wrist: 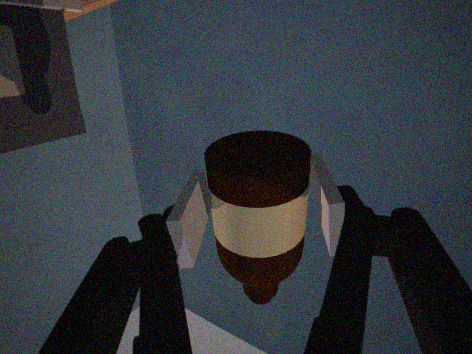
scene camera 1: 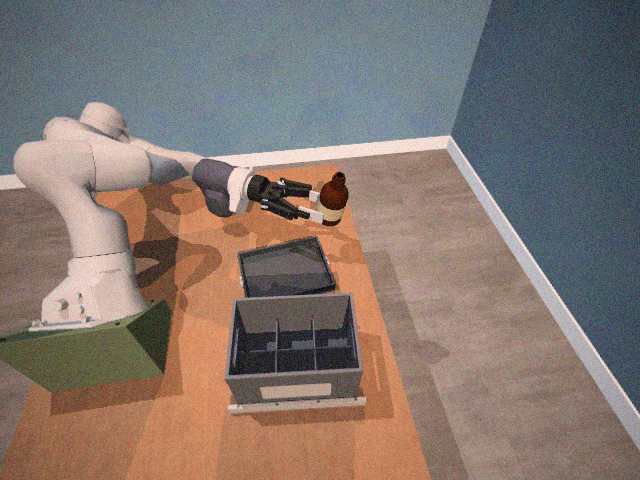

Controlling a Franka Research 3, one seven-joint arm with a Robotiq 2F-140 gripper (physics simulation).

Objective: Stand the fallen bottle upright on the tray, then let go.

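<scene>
A brown bottle (scene camera 1: 334, 198) (wrist: 260, 225) with a cream label is held in the air near the far right edge of the table, neck up and close to upright, with a slight lean in the scene view. My gripper (scene camera 1: 316, 205) (wrist: 258, 181) is shut on the bottle, its pale finger pads on either side of the label and base. In the wrist view the bottle's base is toward the top of the picture and its neck points down. The dark grey tray (scene camera 1: 288, 292) lies on the table, nearer the scene camera than the bottle, and the bottle is not over it.
A grey divided box (scene camera 1: 294, 386) stands on the table right beside the tray, on its near side. A pale bar (scene camera 1: 297, 406) runs along the box's front base. The green robot base (scene camera 1: 93, 356) is at the left. The wooden table (scene camera 1: 289, 449) ends at the right, with floor beyond.
</scene>
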